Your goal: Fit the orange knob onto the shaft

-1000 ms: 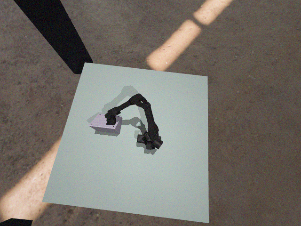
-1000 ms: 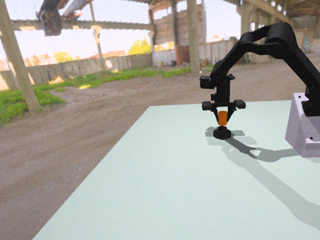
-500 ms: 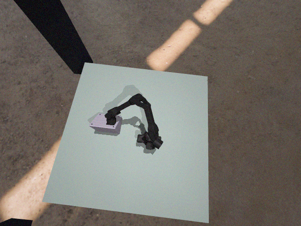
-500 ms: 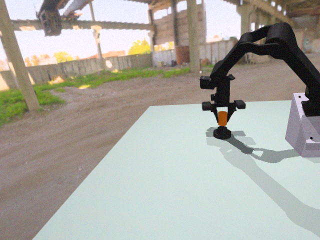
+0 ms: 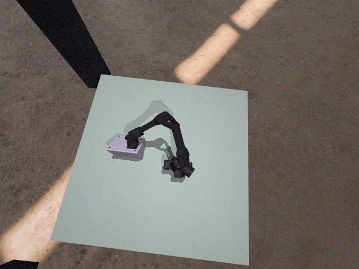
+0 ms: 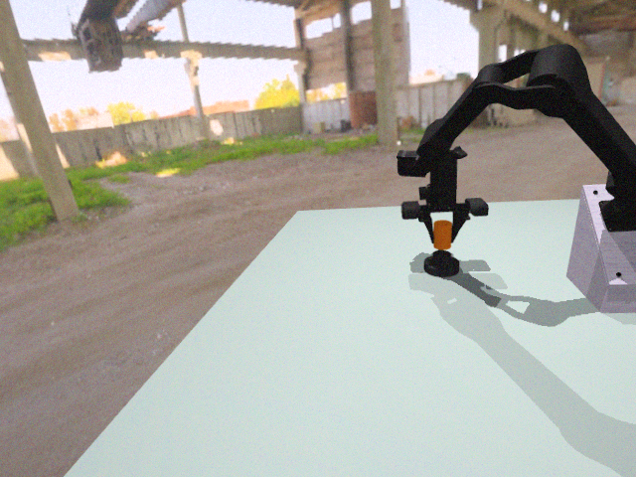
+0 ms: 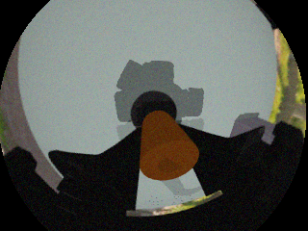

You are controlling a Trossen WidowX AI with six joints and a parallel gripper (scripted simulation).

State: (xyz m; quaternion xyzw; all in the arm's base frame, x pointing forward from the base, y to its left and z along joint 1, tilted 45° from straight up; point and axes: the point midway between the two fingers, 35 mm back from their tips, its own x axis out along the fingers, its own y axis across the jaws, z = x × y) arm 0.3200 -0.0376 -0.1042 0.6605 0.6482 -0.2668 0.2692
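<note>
My gripper tip is now 2 cm below the orange knob. The rest, counted from my gripper tip: dark round pedestal 4 cm below.
</note>
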